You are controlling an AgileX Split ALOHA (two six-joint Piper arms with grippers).
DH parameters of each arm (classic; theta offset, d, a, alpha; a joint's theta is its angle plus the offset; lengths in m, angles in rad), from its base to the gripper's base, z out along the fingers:
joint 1: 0 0.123 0 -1.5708
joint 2: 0.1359 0 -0.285 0
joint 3: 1.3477 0 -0.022 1.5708
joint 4: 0 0.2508 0 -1.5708
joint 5: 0 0 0.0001 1.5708
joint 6: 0 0.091 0 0
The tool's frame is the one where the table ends.
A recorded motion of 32 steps. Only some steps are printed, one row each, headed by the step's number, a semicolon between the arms.
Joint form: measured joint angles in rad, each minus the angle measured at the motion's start. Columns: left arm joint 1, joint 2, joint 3, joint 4, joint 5, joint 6; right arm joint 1, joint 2, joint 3, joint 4, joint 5, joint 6.
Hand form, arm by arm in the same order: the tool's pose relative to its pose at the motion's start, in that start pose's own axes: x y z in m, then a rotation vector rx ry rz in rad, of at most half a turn. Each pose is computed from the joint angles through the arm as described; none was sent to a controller.
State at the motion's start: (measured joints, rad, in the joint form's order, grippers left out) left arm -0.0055 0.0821 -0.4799 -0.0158 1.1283 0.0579; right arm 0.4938 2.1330 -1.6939 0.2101 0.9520 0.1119
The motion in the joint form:
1: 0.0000 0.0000 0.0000 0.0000 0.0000 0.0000; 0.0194 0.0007 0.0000 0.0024 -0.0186 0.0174
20: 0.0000 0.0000 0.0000 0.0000 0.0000 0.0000; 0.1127 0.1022 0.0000 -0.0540 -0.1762 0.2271
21: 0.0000 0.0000 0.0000 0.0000 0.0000 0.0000; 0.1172 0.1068 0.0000 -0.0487 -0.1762 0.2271
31: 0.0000 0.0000 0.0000 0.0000 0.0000 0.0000; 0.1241 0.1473 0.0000 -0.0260 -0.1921 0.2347
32: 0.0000 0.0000 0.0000 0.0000 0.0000 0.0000; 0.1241 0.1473 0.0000 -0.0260 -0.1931 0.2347
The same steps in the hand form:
1: 0.0000 0.0000 0.0000 0.0000 0.0000 0.0000; 0.0007 0.0086 0.0017 -0.0085 -0.0132 0.0006
20: 0.0000 0.0000 0.0000 0.0000 0.0000 0.0000; 0.0061 0.0385 0.0531 0.0072 -0.0598 0.0999
21: 0.0000 0.0000 0.0000 0.0000 0.0000 0.0000; 0.0073 0.0403 0.0554 0.0043 -0.0535 0.1000
31: 0.0000 0.0000 0.0000 0.0000 0.0000 0.0000; 0.0113 0.0409 0.0740 -0.0015 -0.0258 0.1222
32: 0.0000 0.0000 0.0000 0.0000 0.0000 0.0000; 0.0112 0.0409 0.0740 -0.0017 -0.0268 0.1222

